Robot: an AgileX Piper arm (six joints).
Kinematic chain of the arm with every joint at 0, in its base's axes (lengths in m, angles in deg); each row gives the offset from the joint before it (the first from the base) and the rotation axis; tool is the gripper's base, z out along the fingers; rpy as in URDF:
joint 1: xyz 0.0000 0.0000 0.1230 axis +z
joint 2: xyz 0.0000 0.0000 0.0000 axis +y
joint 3: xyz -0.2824 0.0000 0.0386 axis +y
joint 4: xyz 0.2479 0.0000 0.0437 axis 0.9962 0 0.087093
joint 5: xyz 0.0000 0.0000 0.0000 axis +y
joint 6: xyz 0.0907 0.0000 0.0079 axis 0.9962 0 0.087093
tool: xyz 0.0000 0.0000 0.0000 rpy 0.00 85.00 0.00
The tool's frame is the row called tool.
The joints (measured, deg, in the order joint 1, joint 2, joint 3, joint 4, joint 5, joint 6), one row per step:
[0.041 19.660 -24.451 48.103 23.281 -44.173]
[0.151 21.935 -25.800 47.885 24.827 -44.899]
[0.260 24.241 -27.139 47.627 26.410 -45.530]
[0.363 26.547 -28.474 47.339 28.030 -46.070]
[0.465 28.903 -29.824 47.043 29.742 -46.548]
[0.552 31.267 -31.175 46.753 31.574 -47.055]
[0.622 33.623 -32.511 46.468 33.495 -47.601]
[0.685 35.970 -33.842 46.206 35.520 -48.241]
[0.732 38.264 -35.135 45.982 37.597 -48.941]
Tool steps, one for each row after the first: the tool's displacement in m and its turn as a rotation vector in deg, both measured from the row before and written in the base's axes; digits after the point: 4 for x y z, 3 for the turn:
[0.0055 0.0017 0.0029 -1.090 1.739 1.296]
[0.0057 0.0017 0.0025 -1.022 1.826 1.329]
[0.0059 0.0017 0.0022 -0.948 1.879 1.354]
[0.0061 0.0018 0.0018 -0.882 1.994 1.426]
[0.0062 0.0019 0.0015 -0.884 2.068 1.526]
[0.0063 0.0019 0.0011 -0.887 2.117 1.606]
[0.0062 0.0020 0.0007 -0.914 2.141 1.729]
[0.0061 0.0019 0.0003 -0.886 2.130 1.799]

